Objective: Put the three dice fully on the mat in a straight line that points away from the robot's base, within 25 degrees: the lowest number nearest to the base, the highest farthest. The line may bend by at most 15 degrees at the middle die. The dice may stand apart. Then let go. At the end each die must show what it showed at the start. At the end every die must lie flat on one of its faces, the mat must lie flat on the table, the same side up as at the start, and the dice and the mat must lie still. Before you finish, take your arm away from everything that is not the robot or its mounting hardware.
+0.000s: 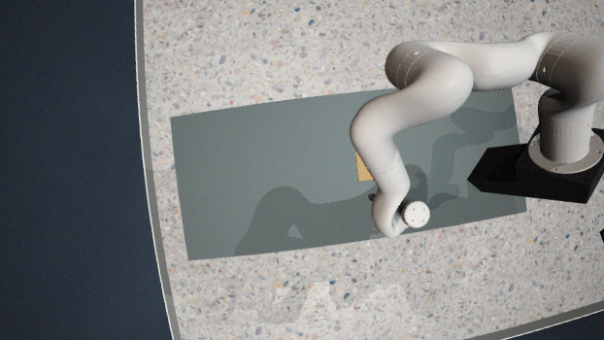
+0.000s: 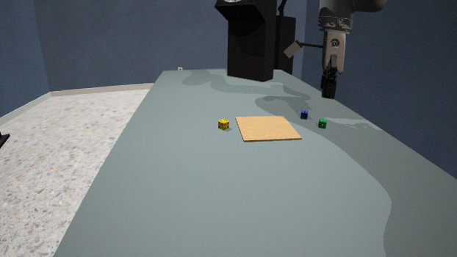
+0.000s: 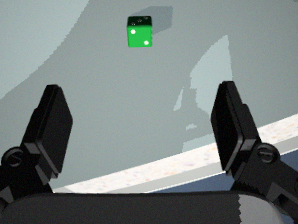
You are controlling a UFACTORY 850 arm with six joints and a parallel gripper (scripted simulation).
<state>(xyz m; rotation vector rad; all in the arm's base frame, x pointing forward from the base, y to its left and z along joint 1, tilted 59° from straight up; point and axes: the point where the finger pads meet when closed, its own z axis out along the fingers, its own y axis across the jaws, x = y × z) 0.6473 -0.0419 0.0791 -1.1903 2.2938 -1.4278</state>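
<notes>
Now: the green die 100 mm below my hand. The rest, counted from my hand: blue die 100 mm below, 70 mm behind; then tan mat 140 mm to the right, 100 mm below, 70 mm behind; then yellow die 240 mm to the right, 120 mm behind, 100 mm below.
</notes>
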